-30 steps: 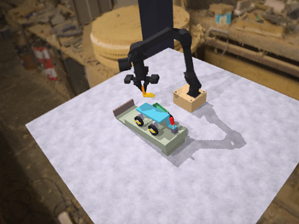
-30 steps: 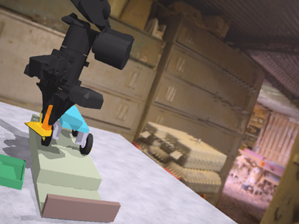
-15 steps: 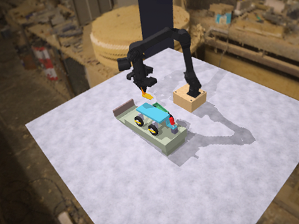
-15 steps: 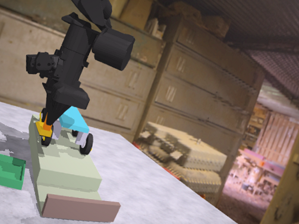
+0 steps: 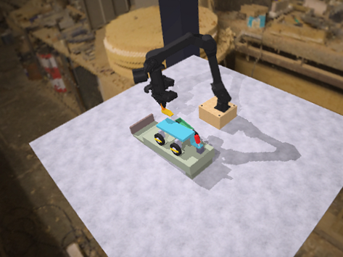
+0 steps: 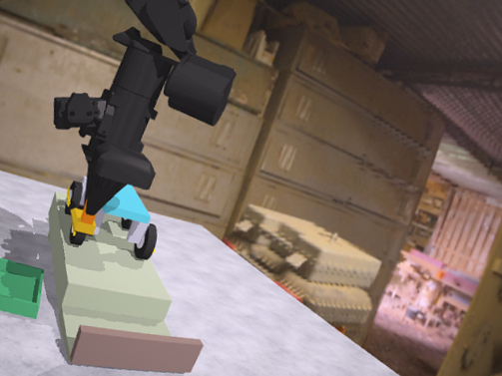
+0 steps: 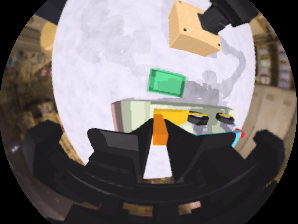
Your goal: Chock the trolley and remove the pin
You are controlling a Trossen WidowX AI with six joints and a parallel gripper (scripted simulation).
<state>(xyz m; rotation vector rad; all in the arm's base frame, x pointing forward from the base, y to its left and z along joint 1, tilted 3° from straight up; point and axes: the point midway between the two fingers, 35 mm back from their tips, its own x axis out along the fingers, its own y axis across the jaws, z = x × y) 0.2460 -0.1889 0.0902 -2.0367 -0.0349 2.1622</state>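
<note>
My gripper tip is now 80 mm short of the red-headed stop pin, 280 mm to the right of it and 20 mm above it. Round my gripper tip: yellow chock (20 mm to the left, 10 mm below); then green tray (50 mm behind, 60 mm to the left, 160 mm below); then brown block (60 mm ahead, 120 mm to the right, 120 mm below).
</note>
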